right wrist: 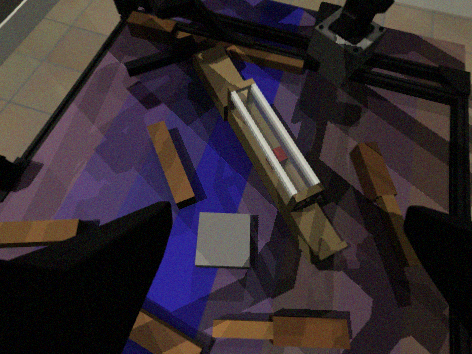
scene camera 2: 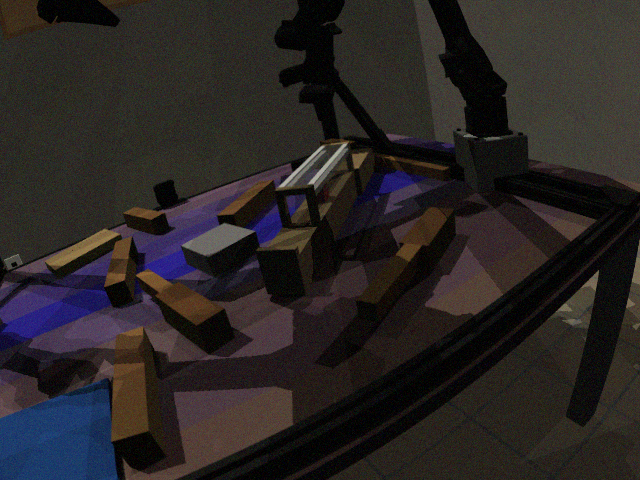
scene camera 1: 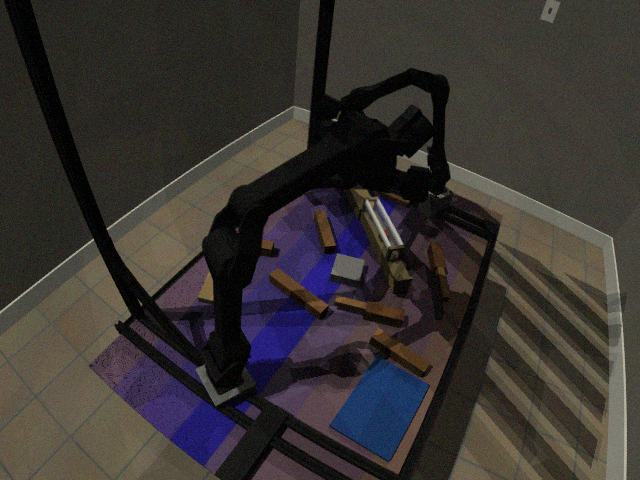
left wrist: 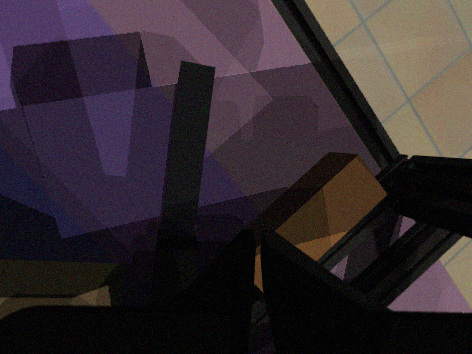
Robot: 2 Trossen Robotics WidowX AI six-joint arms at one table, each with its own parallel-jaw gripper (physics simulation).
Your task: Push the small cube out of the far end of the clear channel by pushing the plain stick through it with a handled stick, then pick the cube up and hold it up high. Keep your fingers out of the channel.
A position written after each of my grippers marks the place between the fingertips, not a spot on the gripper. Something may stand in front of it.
My right gripper (scene camera 1: 378,186) is open and holds nothing. A grey block (scene camera 2: 223,247) and a blue pad (scene camera 2: 74,428) rest on the table. Further things: my left gripper (scene camera 2: 321,120), a dark stick (left wrist: 176,255), a clear channel (right wrist: 289,171) and a wooden base (right wrist: 317,239).
The grey block is seen too in the right wrist view (right wrist: 223,241) and in scene camera 1 (scene camera 1: 346,270). The blue pad is seen too in scene camera 1 (scene camera 1: 376,415). The dark stick shows as well in the right wrist view (right wrist: 183,48). The left wrist view does not show the grey block: it is out of frame. The right wrist view misses the blue pad: it is out of frame.
